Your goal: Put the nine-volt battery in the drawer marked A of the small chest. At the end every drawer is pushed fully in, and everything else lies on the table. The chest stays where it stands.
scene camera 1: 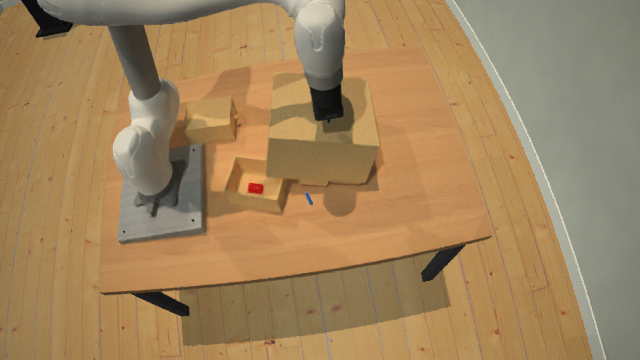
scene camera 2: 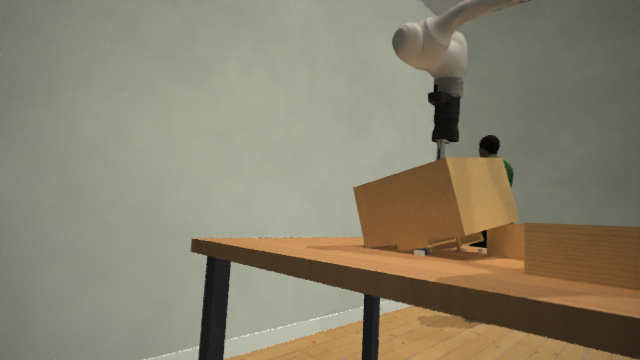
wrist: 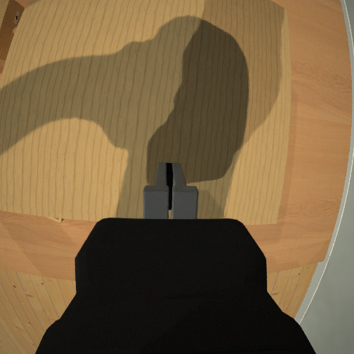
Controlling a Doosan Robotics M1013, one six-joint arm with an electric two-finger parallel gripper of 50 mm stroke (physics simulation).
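Where they show: gripper, between the fingertips: [scene camera 1: 328, 119]; arm's base, origin of its link: [scene camera 1: 160, 183].
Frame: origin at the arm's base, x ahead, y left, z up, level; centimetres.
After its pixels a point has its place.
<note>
The small chest [scene camera 1: 295, 92] {x 49.2, y 21.9, z 20.4 cm} [scene camera 2: 407, 215] {x 53.3, y 30.1, z 6.8 cm} [wrist: 60, 165] is toppled towards the arm's base, a broad plain panel facing up and one end raised. Its drawer fronts are turned down; the drawer marked A cannot be made out. The blue-and-white nine-volt battery [scene camera 2: 420, 252] {x 49.6, y 29.3, z -2.1 cm} lies on the table at the chest's lower edge; scene camera 1 does not show it. A loose drawer [scene camera 1: 267, 202] {x 40.8, y -7.4, z 3.2 cm} stands open side up with a red item [scene camera 1: 255, 188] {x 35.6, y -0.7, z -0.8 cm} inside. My gripper [scene camera 1: 328, 121] {x 59.7, y 8.2, z 24.8 cm} [scene camera 2: 440, 157] {x 59.7, y 8.2, z 24.8 cm} [wrist: 168, 177] is shut and empty, over the upturned panel; contact is unclear.
Another loose drawer [scene camera 1: 210, 120] {x 17.6, y 22.1, z 6.3 cm} [scene camera 2: 580, 255] {x 15.6, y 32.4, z 1.3 cm} lies nearer the arm's base. A small blue item [scene camera 1: 309, 198] {x 53.4, y -3.5, z -1.9 cm} lies beside the open drawer. Drawer parts [scene camera 2: 457, 242] {x 49.8, y 13.7, z 0.3 cm} show under the chest's raised end. The base plate [scene camera 1: 190, 175] {x 12.0, y 3.1, z 0.8 cm} stands on the table [scene camera 1: 410, 150] {x 87.9, y 15.7, z -2.9 cm}.
</note>
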